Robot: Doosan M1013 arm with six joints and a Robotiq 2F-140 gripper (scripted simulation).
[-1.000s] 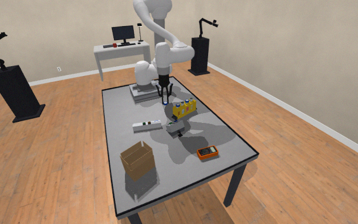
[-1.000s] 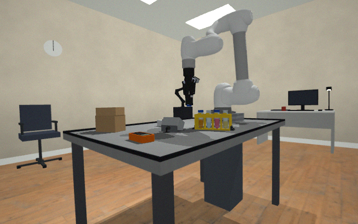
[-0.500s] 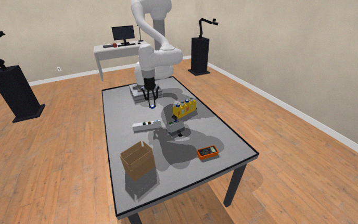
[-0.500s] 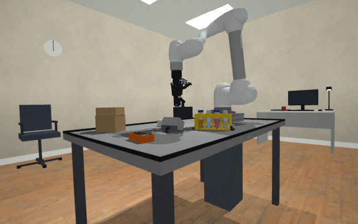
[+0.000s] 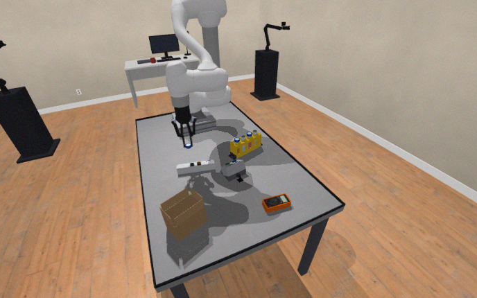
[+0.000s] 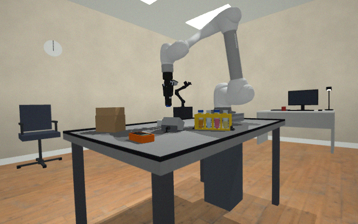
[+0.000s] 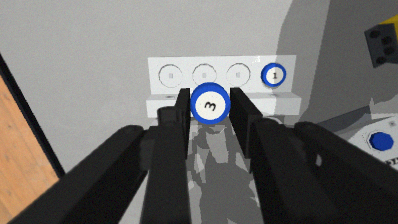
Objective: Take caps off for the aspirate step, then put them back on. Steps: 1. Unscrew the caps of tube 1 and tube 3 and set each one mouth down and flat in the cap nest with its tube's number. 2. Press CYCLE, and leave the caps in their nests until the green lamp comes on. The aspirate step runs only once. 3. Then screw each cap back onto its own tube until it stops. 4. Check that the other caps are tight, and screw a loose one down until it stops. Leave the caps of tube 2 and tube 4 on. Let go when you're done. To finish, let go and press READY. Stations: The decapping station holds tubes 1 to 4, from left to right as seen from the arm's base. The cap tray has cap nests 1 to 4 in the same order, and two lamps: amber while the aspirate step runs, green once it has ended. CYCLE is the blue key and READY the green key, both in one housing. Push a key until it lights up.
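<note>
My gripper is now 13 cm short of the blue key, 22 cm to the right of it and 12 cm above it. The rest, counted from my hand: green key (14 cm ahead, 18 cm to the left, 12 cm below); then orange multimeter (46 cm ahead, 31 cm to the left, 17 cm below); then grey key housing (16 cm ahead, 20 cm to the left, 13 cm below).
</note>
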